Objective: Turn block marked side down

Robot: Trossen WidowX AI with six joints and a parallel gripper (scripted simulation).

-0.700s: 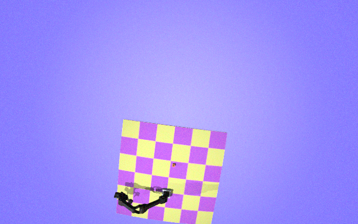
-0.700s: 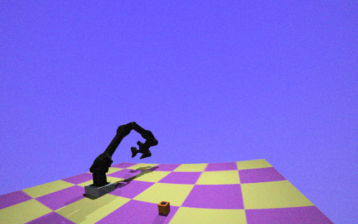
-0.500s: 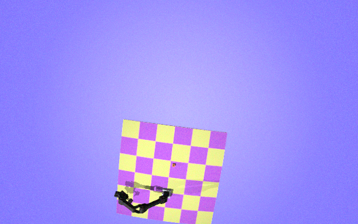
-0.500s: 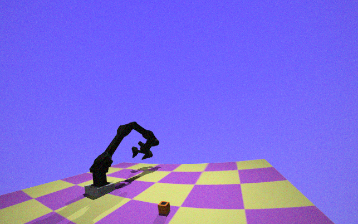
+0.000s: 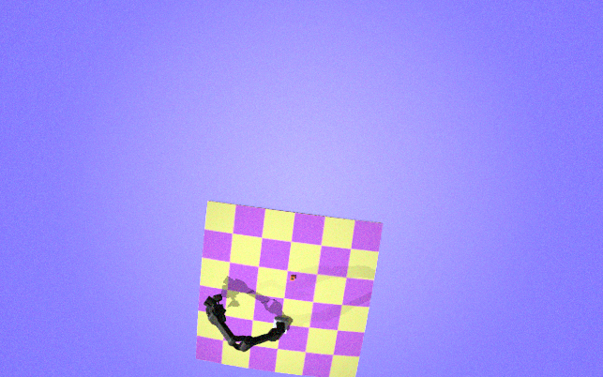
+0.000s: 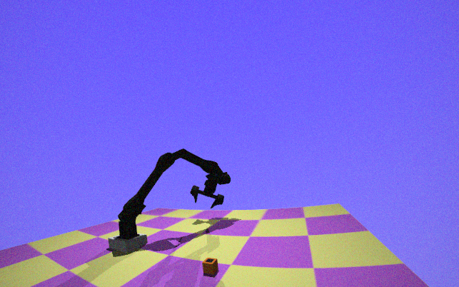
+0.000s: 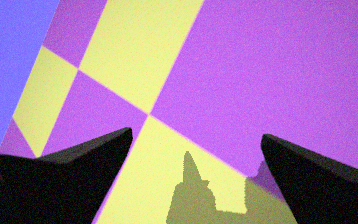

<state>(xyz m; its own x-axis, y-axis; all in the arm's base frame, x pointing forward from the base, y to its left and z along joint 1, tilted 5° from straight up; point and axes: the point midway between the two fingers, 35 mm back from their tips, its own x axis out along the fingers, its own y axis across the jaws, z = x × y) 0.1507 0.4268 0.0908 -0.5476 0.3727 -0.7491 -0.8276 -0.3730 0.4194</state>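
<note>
The block lies 240 mm ahead of my gripper tip, 520 mm to the right of it and 50 mm below it.
</note>
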